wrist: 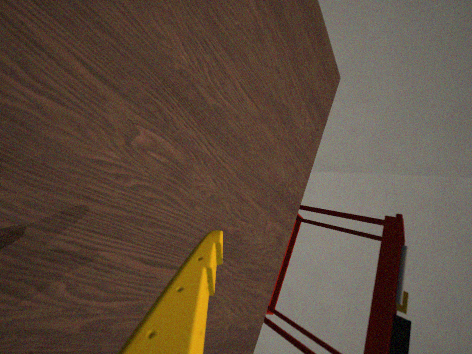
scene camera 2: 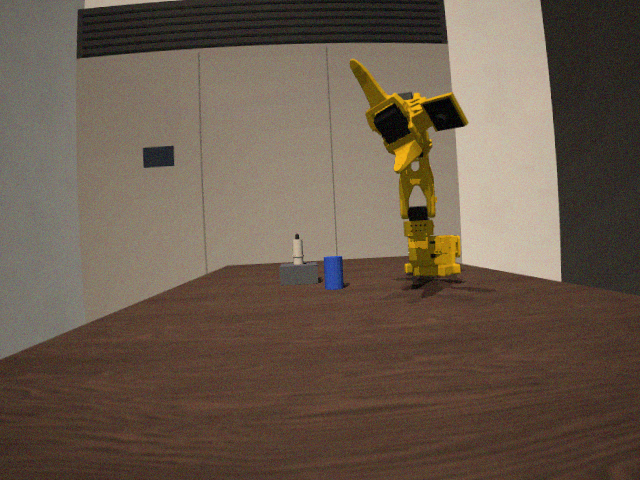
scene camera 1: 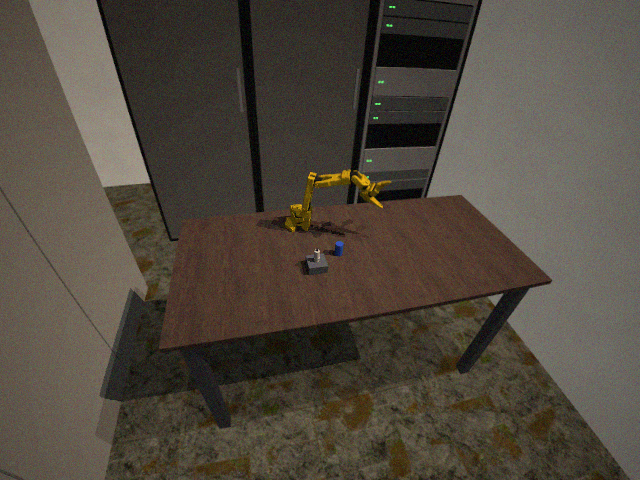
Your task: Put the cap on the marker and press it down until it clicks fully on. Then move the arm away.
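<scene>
Grey block [scene camera 2: 307, 273], 62 cm from the lens.
</scene>
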